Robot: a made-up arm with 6 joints.
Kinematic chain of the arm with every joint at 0, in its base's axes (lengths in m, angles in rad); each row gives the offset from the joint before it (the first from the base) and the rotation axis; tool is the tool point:
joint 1: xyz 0 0 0.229 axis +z
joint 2: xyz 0 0.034 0 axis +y
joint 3: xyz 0 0 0.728 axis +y
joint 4: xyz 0 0 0.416 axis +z
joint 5: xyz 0 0 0 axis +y
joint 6: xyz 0 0 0.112 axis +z
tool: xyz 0 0 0
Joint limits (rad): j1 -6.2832..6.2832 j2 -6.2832..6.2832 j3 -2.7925..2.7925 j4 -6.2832..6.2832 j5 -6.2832..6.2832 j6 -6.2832..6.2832
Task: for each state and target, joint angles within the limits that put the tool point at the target. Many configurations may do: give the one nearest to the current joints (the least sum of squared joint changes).
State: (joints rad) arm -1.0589 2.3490 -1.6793 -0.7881 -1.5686 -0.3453
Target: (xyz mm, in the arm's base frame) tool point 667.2 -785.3 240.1
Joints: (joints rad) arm -0.9820 1.9638 -0.9412 -0.9204 -1.2553 -0.3453
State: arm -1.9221 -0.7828 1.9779 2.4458 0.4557 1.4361
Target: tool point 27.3 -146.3 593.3
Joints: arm -1.8159 -0.4063 2.6577 2.3836 0.3721 1.4361
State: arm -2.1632 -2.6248 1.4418 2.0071 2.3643 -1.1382
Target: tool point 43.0 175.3 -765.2
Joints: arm -1.3269 -3.2015 0.8715 2.3945 2.4237 -1.1382
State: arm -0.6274 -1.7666 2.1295 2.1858 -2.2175 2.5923
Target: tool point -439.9 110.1 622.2
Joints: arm -0.3466 -1.3691 2.0402 2.1431 -2.1291 2.5923
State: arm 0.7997 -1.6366 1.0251 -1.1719 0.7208 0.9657
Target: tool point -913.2 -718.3 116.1
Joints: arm 0.6437 -1.9458 0.6379 -1.2126 0.6153 0.9657
